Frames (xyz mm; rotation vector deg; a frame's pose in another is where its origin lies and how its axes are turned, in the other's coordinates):
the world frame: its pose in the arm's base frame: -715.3 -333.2 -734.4 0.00 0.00 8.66
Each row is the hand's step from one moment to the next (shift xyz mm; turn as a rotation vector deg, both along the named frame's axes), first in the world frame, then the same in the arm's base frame.
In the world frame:
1: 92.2 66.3 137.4 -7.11 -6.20 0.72
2: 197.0 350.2 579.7 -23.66 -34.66 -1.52
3: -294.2 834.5 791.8 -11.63 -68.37 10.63
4: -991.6 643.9 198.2 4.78 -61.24 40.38
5: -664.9 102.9 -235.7 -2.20 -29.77 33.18
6: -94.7 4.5 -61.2 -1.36 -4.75 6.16
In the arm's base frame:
1: 81.2 79.4 137.4 -6.10 -7.20 0.72
2: 142.0 375.9 579.7 -18.17 -37.83 -1.52
3: -416.5 780.7 791.8 -1.20 -69.34 10.63
4: -1077.2 487.3 198.2 13.95 -59.82 40.38
5: -672.8 1.6 -235.7 2.31 -29.76 33.18
6: -94.3 -9.8 -61.2 -0.63 -4.90 6.16

